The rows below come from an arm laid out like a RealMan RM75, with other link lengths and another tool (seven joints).
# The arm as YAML. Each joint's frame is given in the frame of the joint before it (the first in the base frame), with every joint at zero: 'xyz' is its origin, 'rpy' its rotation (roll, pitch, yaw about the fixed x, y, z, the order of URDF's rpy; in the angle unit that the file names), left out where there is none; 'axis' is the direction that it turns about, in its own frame. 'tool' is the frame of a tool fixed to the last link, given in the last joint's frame.
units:
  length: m
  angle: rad
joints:
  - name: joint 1
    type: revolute
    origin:
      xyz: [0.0, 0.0, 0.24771]
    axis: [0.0, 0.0, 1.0]
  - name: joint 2
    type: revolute
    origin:
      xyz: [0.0, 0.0, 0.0]
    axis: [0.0, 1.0, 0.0]
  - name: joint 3
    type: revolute
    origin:
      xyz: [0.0, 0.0, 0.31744]
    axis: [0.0, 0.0, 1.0]
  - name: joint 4
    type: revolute
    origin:
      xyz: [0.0, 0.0, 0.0]
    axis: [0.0, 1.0, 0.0]
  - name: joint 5
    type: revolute
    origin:
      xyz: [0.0, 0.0, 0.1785]
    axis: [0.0, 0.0, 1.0]
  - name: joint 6
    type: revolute
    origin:
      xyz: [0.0, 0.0, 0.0]
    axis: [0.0, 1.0, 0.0]
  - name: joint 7
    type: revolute
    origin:
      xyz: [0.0, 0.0, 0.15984]
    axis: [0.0, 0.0, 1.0]
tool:
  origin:
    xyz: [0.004, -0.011, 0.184]
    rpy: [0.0, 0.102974, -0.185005]
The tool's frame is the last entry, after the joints.
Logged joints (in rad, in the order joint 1, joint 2, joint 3, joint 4, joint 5, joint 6, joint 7), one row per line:
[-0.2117, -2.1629, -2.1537, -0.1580, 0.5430, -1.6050, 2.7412]
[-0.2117, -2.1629, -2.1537, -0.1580, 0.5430, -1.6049, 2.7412]
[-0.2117, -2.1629, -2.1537, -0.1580, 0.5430, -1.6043, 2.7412]
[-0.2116, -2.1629, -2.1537, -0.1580, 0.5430, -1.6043, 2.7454]
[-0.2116, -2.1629, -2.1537, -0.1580, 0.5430, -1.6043, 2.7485]
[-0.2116, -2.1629, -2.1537, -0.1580, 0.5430, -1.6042, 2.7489]
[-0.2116, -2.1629, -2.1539, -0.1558, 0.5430, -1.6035, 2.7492]
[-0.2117, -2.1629, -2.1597, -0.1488, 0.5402, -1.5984, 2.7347]
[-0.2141, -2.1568, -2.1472, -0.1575, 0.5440, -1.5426, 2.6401]
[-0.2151, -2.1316, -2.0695, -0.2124, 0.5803, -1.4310, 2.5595]
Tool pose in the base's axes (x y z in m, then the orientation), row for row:
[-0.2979, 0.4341, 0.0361, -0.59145, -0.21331, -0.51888, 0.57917]
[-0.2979, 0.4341, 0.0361, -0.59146, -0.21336, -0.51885, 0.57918]
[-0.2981, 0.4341, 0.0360, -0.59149, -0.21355, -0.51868, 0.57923]
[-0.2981, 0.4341, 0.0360, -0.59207, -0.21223, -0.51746, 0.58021]
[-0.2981, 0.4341, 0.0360, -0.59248, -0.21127, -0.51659, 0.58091]
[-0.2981, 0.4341, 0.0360, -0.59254, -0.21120, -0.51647, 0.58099]
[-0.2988, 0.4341, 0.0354, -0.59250, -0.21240, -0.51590, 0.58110]
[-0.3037, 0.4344, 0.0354, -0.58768, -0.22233, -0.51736, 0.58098]
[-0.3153, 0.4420, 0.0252, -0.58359, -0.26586, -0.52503, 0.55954]
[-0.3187, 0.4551, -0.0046, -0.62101, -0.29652, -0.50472, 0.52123]
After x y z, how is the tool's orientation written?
As a quaternion, x y z w.
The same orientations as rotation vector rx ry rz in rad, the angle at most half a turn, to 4 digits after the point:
[-1.3830, -0.4988, -1.2133]
[-1.3830, -0.4989, -1.2132]
[-1.3830, -0.4993, -1.2128]
[-1.3838, -0.4960, -1.2094]
[-1.3844, -0.4937, -1.2071]
[-1.3845, -0.4935, -1.2067]
[-1.3843, -0.4963, -1.2053]
[-1.3731, -0.5195, -1.2088]
[-1.3758, -0.6268, -1.2378]
[-1.4881, -0.7105, -1.2094]

